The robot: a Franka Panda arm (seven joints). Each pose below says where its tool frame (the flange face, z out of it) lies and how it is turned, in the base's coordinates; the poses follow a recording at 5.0 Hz.
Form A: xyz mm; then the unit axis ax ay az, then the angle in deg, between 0 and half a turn.
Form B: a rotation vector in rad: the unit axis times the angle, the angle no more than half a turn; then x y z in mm. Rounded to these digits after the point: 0 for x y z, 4 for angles.
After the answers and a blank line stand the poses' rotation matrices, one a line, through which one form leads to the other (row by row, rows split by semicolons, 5 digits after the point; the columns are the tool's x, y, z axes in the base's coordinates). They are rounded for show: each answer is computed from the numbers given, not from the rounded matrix.
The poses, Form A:
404, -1, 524, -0.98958, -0.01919, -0.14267, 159.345
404, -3, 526, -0.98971, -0.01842, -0.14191, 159.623
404, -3, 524, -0.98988, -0.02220, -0.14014, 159.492
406, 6, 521, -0.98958, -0.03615, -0.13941, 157.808
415, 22, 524, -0.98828, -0.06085, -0.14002, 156.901
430, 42, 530, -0.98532, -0.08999, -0.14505, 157.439
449, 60, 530, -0.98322, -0.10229, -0.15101, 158.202
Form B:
-2.7521, -0.0534, -0.3968, 404, -1, 524
-2.7573, -0.0513, -0.3954, 404, -3, 526
-2.7555, -0.0618, -0.3901, 404, -3, 524
-2.7256, -0.0996, -0.3840, 406, 6, 521
-2.7063, -0.1666, -0.3834, 415, 22, 524
-2.7075, -0.2473, -0.3986, 430, 42, 530
-2.7148, -0.2824, -0.4170, 449, 60, 530

0.95989 0.08709 0.26652; -0.01357 -0.93501 0.35437; 0.28006 -0.34377 -0.89632
0.96033 0.08473 0.26570; -0.01409 -0.93676 0.34968; 0.27852 -0.33955 -0.89841
0.96101 0.09165 0.26088; -0.00654 -0.93567 0.35282; 0.27643 -0.34077 -0.89859
0.96005 0.12155 0.25204; 0.01624 -0.92341 0.38348; 0.27935 -0.36407 -0.88849
0.95525 0.17038 0.24179; 0.06052 -0.91272 0.40408; 0.28954 -0.37136 -0.88219
0.94395 0.22620 0.24038; 0.11490 -0.90789 0.40314; 0.30943 -0.35293 -0.88300
0.93584 0.25003 0.24835; 0.13788 -0.90832 0.39490; 0.32432 -0.33532 -0.88452

